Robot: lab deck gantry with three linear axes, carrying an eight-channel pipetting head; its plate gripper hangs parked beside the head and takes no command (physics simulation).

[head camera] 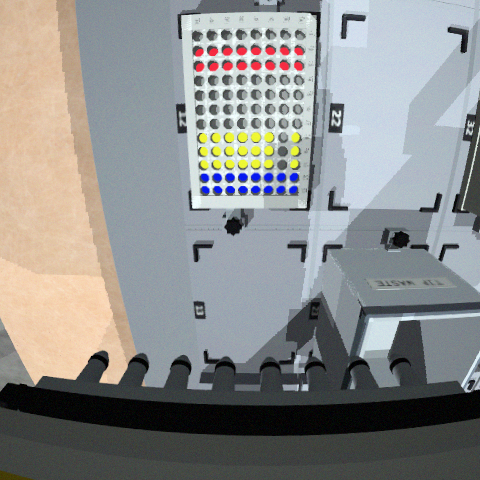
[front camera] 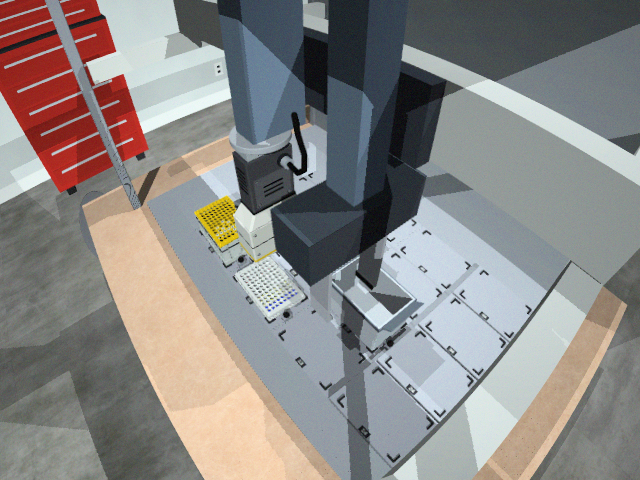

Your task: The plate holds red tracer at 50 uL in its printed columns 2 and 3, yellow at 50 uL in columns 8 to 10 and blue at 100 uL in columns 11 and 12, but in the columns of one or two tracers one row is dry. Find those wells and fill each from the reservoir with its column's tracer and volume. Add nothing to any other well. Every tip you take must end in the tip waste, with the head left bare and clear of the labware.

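The plate (front camera: 268, 286) (head camera: 250, 201) shows in both views. In the head view red fills printed columns 2 and 3, and blue fills columns 11 and 12. In yellow columns 8 to 10 the second well from the right, row B, looks dry. The pipetting head (front camera: 255, 232) is low beside the yellow tip rack (front camera: 214, 219), behind the plate. Its eight nozzles (head camera: 225, 375) look bare; I cannot tell whether they touch the rack. The plate gripper (front camera: 346, 294) hangs beside the head, its fingers apart and empty. The reservoir (head camera: 470, 175) shows partly at the head view's right edge.
The open-topped tip waste (front camera: 402, 316) (head camera: 412, 285) stands to the right of the plate, partly hidden by the gripper in the front view. The dark gripper block (front camera: 341, 227) hides the deck behind it. Black knobs (head camera: 233, 226) (head camera: 400, 239) stand near the plate and the waste.
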